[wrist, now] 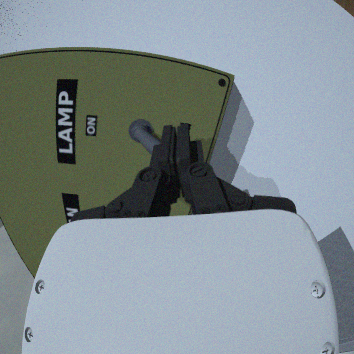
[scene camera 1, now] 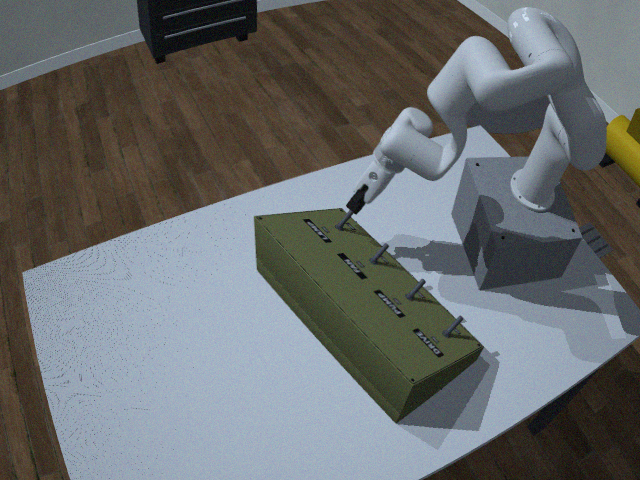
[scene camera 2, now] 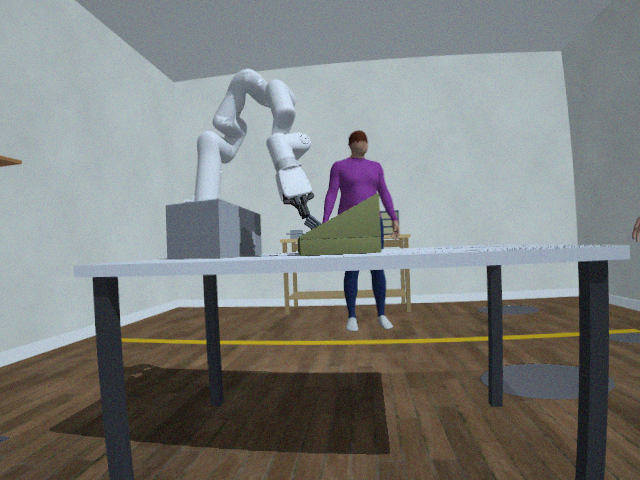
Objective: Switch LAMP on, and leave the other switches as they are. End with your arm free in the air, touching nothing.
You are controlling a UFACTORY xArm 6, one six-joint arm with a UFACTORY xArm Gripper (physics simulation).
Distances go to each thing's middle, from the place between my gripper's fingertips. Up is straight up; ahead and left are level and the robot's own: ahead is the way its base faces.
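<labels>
Olive sloped switch box [scene camera 1: 396, 346]: located 100 mm ahead of my hand, 200 mm to the left of it and 40 mm below it.
</labels>
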